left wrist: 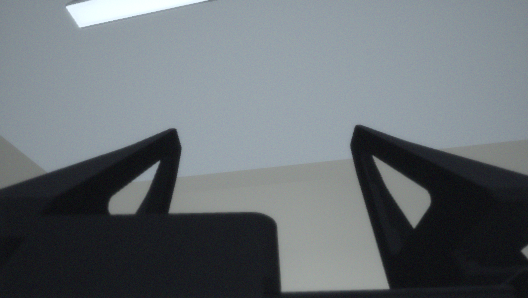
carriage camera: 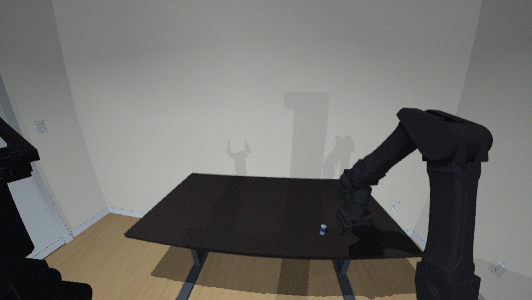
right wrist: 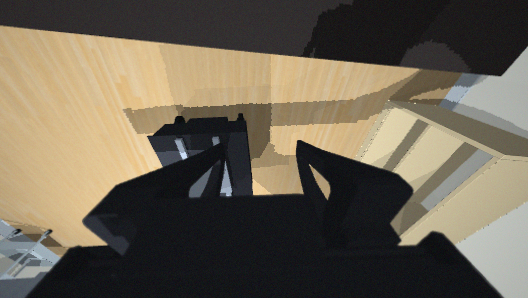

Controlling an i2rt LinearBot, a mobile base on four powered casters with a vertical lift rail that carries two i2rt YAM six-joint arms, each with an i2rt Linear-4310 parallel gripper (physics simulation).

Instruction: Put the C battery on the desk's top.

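Frame: origin at the left arm's base, x ahead, y left, z up, level; centimetres.
Seen in the pictures: left gripper, fingertip midpoint: (left wrist: 265,136); right gripper, fingertip midpoint: (carriage camera: 349,233) (right wrist: 260,148).
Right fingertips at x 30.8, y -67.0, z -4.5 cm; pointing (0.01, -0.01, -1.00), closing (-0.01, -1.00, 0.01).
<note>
A point is followed by its place in that frame.
The C battery (carriage camera: 323,230) @(y -66.5, x 49.3, z -21.1 cm), small, blue and white, stands upright on the dark desk's top (carriage camera: 240,215) @(y -22.6, x 66.8, z -24.3 cm) near its front edge, right of the middle in the carriage view. The battery does not show in the right wrist view, where part of the desk (right wrist: 150,20) @(y -51.6, x 40.9, z -24.3 cm) crosses the top. My right gripper (right wrist: 260,148) @(y -67.0, x 30.8, z -4.5 cm) is partly open with nothing between its fingers; in the carriage view it appears just right of the battery, apart from it, its fingertips hard to make out. My left gripper (left wrist: 265,136) @(y 0.6, x 3.0, z 43.5 cm) is wide open and empty, pointing up at the wall and ceiling, away from the desk.
The desk stands on grey legs (carriage camera: 343,275) over a wooden floor (carriage camera: 100,250) @(y 127.5, x 91.3, z -96.3 cm). A pale wooden cabinet-like piece (right wrist: 445,125) @(y -153.1, x 1.6, z -58.6 cm) shows at the right of the right wrist view, and the robot's dark base (right wrist: 200,130) @(y -33.4, x -2.0, z -72.3 cm) shows beyond the fingers. Walls rise behind the desk.
</note>
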